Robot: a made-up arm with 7 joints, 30 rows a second.
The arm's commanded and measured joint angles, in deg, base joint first. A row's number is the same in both.
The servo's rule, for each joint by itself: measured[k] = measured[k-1] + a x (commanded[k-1-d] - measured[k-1]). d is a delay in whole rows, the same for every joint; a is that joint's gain. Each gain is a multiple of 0.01, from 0.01 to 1. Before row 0 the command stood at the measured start. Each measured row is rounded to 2 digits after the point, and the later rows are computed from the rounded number. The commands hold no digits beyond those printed.
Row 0, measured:
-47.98, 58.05, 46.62, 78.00, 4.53, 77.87, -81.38
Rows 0 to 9, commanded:
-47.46, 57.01, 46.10, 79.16, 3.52, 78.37, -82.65
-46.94, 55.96, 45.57, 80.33, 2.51, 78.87, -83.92
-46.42, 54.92, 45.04, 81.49, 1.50, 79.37, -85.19
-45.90, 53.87, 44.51, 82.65, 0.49, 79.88, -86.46
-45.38, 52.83, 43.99, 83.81, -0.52, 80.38, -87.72
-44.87, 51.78, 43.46, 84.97, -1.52, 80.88, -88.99
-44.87, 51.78, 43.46, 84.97, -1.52, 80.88, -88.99
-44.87, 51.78, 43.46, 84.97, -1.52, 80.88, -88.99
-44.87, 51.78, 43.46, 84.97, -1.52, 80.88, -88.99
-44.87, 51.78, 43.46, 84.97, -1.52, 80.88, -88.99
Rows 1 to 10, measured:
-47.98, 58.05, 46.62, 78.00, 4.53, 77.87, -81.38
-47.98, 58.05, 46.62, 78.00, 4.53, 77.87, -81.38
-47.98, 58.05, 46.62, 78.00, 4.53, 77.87, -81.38
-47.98, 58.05, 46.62, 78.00, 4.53, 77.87, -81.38
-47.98, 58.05, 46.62, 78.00, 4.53, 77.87, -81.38
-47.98, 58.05, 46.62, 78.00, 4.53, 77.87, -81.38
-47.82, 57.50, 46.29, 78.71, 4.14, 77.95, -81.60
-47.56, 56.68, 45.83, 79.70, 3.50, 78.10, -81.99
-47.22, 55.75, 45.32, 80.79, 2.72, 78.30, -82.53
-46.82, 54.75, 44.80, 81.92, 1.85, 78.55, -83.20
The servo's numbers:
d 6
a 0.30 0.53 0.64 0.61 0.39 0.16 0.17

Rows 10 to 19, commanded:
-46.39, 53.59, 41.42, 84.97, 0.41, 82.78, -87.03
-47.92, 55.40, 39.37, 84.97, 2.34, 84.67, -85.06
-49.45, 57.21, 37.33, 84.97, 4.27, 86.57, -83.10
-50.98, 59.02, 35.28, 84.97, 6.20, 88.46, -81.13
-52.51, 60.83, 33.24, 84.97, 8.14, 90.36, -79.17
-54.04, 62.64, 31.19, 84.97, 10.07, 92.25, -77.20
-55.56, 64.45, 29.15, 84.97, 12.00, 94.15, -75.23
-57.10, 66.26, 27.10, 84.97, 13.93, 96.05, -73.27
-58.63, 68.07, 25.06, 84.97, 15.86, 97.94, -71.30
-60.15, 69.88, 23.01, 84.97, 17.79, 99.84, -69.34
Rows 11 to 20, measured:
-46.39, 53.73, 44.28, 83.07, 0.93, 78.84, -83.97
-45.93, 52.70, 43.76, 84.23, -0.03, 79.17, -84.82
-45.61, 52.21, 43.57, 84.68, -0.61, 79.44, -85.53
-45.39, 51.98, 43.50, 84.86, -0.96, 79.67, -86.12
-45.23, 51.87, 43.47, 84.93, -1.18, 79.86, -86.61
-45.12, 51.82, 43.46, 84.95, -1.31, 80.02, -87.01
-45.50, 52.76, 42.15, 84.96, -0.64, 80.46, -87.01
-46.23, 54.16, 40.37, 84.97, 0.52, 81.13, -86.68
-47.20, 55.78, 38.42, 84.97, 1.98, 82.00, -86.07
-48.33, 57.50, 36.41, 84.97, 3.63, 83.03, -85.23

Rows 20 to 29, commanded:
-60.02, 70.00, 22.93, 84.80, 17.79, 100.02, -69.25
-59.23, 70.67, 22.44, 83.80, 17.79, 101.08, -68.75
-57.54, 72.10, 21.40, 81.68, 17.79, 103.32, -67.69
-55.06, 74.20, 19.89, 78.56, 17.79, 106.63, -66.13
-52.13, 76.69, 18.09, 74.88, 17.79, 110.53, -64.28
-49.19, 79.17, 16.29, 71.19, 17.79, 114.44, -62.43
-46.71, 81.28, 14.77, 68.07, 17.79, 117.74, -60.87
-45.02, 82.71, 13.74, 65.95, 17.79, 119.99, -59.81
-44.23, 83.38, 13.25, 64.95, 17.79, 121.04, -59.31
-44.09, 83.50, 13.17, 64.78, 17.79, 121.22, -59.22
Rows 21 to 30, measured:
-49.58, 59.26, 34.38, 84.97, 5.39, 84.20, -84.20
-50.92, 61.05, 32.34, 84.97, 7.22, 85.49, -83.01
-52.31, 62.85, 30.30, 84.97, 9.08, 86.88, -81.69
-53.75, 64.66, 28.25, 84.97, 10.97, 88.35, -80.26
-55.21, 66.47, 26.21, 84.97, 12.88, 89.88, -78.74
-56.69, 68.28, 24.16, 84.97, 14.79, 91.47, -77.14
-57.69, 69.19, 23.37, 84.87, 15.96, 92.84, -75.80
-58.15, 69.97, 22.77, 84.22, 16.67, 94.16, -74.60
-57.97, 71.10, 21.89, 82.67, 17.11, 95.63, -73.43
-57.10, 72.74, 20.61, 80.16, 17.38, 97.39, -72.19

